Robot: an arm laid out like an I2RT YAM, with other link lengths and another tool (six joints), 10 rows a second.
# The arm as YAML. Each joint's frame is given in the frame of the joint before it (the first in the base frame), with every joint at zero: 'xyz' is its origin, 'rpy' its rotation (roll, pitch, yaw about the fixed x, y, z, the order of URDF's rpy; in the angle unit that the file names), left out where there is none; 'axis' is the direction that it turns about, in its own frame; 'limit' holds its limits. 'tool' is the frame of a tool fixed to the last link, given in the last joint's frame.
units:
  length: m
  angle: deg
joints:
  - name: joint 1
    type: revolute
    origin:
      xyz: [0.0, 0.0, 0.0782]
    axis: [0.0, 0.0, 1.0]
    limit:
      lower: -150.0
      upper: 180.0
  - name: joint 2
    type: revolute
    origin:
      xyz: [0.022, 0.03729, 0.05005]
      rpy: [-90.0, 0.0, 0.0]
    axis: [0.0, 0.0, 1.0]
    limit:
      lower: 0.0
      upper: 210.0
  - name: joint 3
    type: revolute
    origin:
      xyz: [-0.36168, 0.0, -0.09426]
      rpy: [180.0, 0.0, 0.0]
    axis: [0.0, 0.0, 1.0]
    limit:
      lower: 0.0
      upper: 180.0
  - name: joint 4
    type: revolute
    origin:
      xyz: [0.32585, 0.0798, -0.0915]
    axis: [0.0, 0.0, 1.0]
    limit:
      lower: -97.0
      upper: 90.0
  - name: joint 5
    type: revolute
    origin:
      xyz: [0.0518, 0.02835, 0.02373]
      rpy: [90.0, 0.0, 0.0]
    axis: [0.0, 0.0, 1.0]
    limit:
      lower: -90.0
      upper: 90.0
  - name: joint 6
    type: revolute
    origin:
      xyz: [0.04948, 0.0, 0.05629]
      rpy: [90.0, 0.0, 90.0]
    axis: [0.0, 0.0, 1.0]
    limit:
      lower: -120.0
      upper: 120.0
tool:
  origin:
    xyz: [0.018, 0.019, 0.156]
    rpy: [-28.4, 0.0, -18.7]
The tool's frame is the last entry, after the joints.
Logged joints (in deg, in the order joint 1, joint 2, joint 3, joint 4, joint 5, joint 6), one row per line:
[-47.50, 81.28, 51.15, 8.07, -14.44, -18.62]
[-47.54, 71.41, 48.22, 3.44, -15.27, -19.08]
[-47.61, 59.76, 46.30, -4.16, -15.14, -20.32]
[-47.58, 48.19, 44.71, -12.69, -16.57, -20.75]
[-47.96, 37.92, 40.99, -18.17, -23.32, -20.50]
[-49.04, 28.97, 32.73, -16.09, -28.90, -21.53]
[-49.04, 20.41, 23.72, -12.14, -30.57, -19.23]
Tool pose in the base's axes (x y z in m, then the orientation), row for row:
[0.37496, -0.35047, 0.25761, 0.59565, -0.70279, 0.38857, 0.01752]
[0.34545, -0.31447, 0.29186, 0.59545, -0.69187, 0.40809, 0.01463]
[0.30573, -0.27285, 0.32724, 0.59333, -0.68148, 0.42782, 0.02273]
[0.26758, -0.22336, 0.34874, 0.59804, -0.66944, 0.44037, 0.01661]
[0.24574, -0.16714, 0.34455, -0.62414, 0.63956, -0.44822, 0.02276]
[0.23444, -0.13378, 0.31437, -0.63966, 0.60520, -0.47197, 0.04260]
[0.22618, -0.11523, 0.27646, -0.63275, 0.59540, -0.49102, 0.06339]
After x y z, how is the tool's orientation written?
As a quaternion, x y z w.
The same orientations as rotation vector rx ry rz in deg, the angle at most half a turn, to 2 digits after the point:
[106.04, -125.11, 69.17]
[106.19, -123.39, 72.78]
[105.28, -120.92, 75.91]
[106.52, -119.24, 78.44]
[-110.75, 113.48, -79.53]
[-112.12, 106.08, -82.72]
[-109.52, 103.05, -84.99]

